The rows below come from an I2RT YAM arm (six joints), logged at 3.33 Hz.
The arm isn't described. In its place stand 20 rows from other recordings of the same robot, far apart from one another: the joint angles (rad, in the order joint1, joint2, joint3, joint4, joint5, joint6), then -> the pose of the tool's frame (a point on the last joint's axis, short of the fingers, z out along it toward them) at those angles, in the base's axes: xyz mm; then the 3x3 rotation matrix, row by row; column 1 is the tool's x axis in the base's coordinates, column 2 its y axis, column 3 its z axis.
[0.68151, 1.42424, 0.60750, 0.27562, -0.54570, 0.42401] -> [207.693 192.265 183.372], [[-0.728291 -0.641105 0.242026], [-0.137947 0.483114 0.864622], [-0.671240 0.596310 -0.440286]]
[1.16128, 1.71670, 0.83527, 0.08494, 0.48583, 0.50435] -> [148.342 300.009 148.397], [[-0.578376 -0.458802 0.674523], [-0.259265 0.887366 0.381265], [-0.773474 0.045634 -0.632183]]
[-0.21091, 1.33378, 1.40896, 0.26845, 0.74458, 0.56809] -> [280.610 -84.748 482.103], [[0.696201 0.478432 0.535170], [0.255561 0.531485 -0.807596], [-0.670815 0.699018 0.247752]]
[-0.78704, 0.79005, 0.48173, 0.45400, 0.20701, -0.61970] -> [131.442 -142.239 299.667], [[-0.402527 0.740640 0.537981], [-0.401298 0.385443 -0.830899], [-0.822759 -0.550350 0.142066]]
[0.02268, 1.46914, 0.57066, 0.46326, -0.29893, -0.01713] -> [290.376 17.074 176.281], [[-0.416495 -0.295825 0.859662], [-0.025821 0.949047 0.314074], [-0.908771 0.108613 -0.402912]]
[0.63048, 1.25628, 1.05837, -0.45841, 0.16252, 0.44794] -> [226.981 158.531 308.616], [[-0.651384 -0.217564 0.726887], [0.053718 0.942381 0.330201], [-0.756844 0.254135 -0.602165]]
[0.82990, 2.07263, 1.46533, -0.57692, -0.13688, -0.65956] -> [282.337 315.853 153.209], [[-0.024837 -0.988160 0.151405], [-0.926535 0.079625 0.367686], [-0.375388 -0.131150 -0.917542]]
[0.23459, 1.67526, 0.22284, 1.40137, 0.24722, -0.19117] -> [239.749 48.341 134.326], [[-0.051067 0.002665 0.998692], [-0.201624 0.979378 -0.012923], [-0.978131 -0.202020 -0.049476]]
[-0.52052, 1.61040, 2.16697, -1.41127, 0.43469, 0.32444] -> [232.468 -150.544 477.484], [[-0.400073 0.863499 0.307101], [0.562613 0.495915 -0.661464], [-0.723470 -0.091855 -0.684218]]
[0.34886, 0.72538, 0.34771, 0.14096, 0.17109, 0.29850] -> [169.687 55.272 228.491], [[-0.263951 -0.108469 0.958418], [0.212359 0.962739 0.167442], [-0.940868 0.247726 -0.231082]]
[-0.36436, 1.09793, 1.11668, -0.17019, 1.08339, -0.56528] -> [206.709 -112.501 399.436], [[-0.645572 0.754571 0.117728], [-0.022277 0.135483 -0.990529], [-0.763375 -0.642080 -0.070654]]
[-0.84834, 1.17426, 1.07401, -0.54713, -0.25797, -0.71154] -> [174.960 -184.762 326.806], [[-0.687817 0.187039 0.701373], [-0.174529 0.895276 -0.409904], [-0.704590 -0.404349 -0.583142]]
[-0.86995, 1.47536, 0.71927, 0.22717, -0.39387, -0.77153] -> [208.106 -225.462 197.933], [[-0.576380 0.125891 0.807426], [-0.315292 0.877297 -0.361856], [-0.753908 -0.463142 -0.465964]]
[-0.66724, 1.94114, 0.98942, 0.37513, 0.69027, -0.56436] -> [293.613 -260.157 139.582], [[-0.841341 0.528400 0.113747], [0.137755 0.413121 -0.900197], [-0.522655 -0.741704 -0.420365]]
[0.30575, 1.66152, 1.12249, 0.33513, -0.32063, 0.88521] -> [369.039 128.252 280.323], [[-0.571196 -0.217739 0.791407], [0.590030 0.561354 0.580298], [-0.570613 0.798418 -0.192171]]
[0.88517, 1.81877, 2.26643, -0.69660, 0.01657, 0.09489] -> [244.791 298.321 502.561], [[-0.227657 -0.745533 0.626381], [-0.128684 0.660665 0.739569], [-0.965201 0.087763 -0.246343]]
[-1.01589, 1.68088, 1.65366, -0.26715, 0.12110, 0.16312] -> [207.185 -342.399 397.490], [[-0.003923 0.917451 0.397831], [0.312306 0.379058 -0.871080], [-0.949974 0.120828 -0.288012]]
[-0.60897, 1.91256, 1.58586, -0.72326, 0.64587, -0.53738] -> [324.651 -252.531 251.587], [[-0.970781 0.239263 -0.018354], [0.178641 0.669508 -0.721004], [-0.160221 -0.703216 -0.692688]]
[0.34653, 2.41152, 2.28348, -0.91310, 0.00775, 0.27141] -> [491.762 177.283 223.212], [[-0.872033 -0.106042 0.477822], [-0.029867 0.985958 0.164302], [-0.488535 0.129006 -0.862955]]
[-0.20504, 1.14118, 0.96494, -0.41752, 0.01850, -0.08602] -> [247.172 -52.075 308.310], [[-0.564516 0.170714 0.807576], [0.029661 0.981942 -0.186840], [-0.824889 -0.081521 -0.559386]]
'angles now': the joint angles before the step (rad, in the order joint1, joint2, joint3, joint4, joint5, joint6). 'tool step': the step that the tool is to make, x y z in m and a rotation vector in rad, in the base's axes. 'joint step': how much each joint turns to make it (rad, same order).
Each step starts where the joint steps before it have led.
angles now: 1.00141, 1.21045, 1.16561, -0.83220, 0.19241, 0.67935
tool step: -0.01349, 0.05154, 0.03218, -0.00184, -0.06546, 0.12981
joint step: 0.14580, 0.15576, 0.22868, -0.03755, 0.05464, -0.02669
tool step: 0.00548, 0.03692, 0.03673, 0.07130, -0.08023, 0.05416
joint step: 0.03398, 0.13458, 0.23220, 0.01176, 0.01794, -0.04797
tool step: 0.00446, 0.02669, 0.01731, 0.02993, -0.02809, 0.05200
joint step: 0.01569, 0.10706, 0.16308, -0.00863, -0.01787, -0.03613
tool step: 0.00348, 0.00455, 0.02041, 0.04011, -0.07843, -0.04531
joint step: 0.00268, 0.03179, 0.09482, 0.00802, 0.07355, -0.01826
